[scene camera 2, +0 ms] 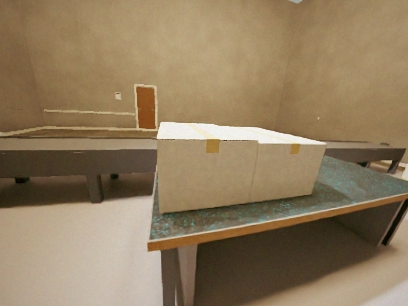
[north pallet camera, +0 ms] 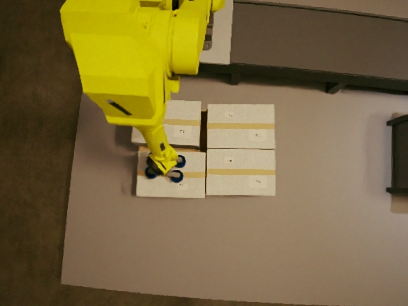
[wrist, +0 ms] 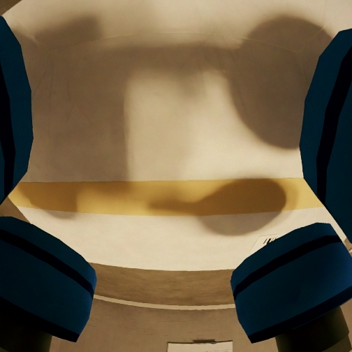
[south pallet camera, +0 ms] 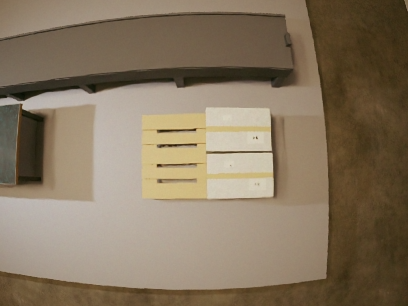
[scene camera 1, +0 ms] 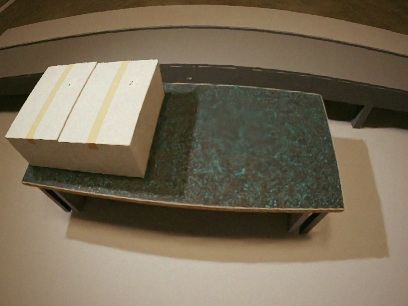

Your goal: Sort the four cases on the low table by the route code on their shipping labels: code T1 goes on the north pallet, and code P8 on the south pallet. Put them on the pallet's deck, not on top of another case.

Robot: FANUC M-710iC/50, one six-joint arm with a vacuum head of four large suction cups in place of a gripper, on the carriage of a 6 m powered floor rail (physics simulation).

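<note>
Two white taped cases, the left (scene camera 1: 62, 107) (scene camera 2: 207, 175) and the right (scene camera 1: 132, 105) (scene camera 2: 285, 175), stand side by side at the low table's (scene camera 1: 265, 145) (scene camera 2: 360, 180) left end; their labels are unreadable. My vacuum head (north pallet camera: 165, 168) (wrist: 169, 195) is open, above the lower-left case (north pallet camera: 195, 162) (wrist: 175, 242) on the north pallet (north pallet camera: 203, 131). Its cups cast separate shadows on that case's top. Beside it lie the upper-left (north pallet camera: 185, 110), upper-right (north pallet camera: 240, 137) and lower-right (north pallet camera: 240, 186) cases. The south pallet (south pallet camera: 174, 121) bears two cases (south pallet camera: 235, 142) (south pallet camera: 235, 190) on its right half; bare deck shows left.
A long grey rail bed (scene camera 1: 225, 45) (scene camera 2: 75, 157) (north pallet camera: 320, 42) (south pallet camera: 150, 47) runs behind the table and pallets. My yellow arm (north pallet camera: 115, 65) reaches over the upper-left case in the north pallet view and partly hides it.
</note>
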